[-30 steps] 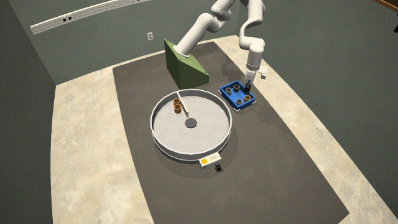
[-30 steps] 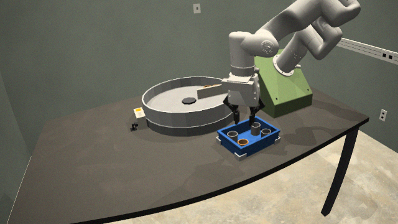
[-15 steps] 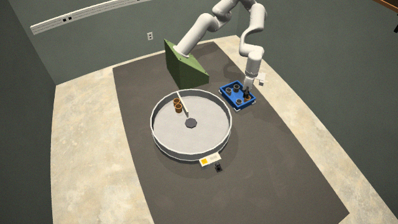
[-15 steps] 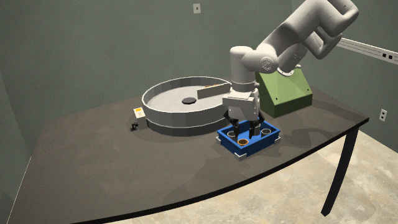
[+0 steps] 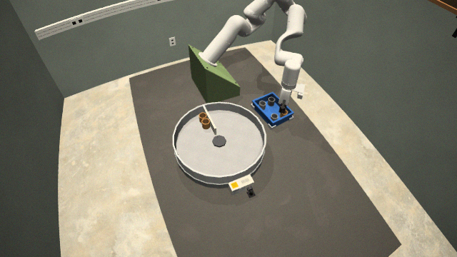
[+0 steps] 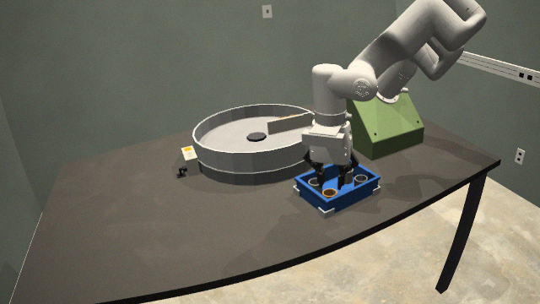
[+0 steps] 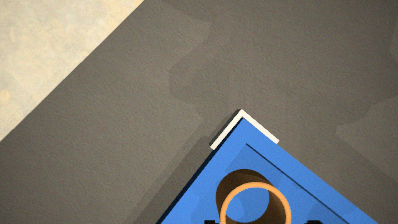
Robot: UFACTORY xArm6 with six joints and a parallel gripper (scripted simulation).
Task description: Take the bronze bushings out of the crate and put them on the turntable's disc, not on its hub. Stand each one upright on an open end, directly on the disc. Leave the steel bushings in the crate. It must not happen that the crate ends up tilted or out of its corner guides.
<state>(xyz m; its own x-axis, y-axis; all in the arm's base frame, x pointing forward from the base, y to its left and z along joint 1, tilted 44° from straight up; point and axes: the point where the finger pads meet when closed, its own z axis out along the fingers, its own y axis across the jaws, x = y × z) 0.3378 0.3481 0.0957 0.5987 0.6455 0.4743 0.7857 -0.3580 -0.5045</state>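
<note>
Now: the blue crate 4 cm behind my hand, 4 cm to the right of it and 5 cm below it. Round my hand: grey turntable disc 11 cm ahead, 37 cm to the right, 2 cm below.
</note>
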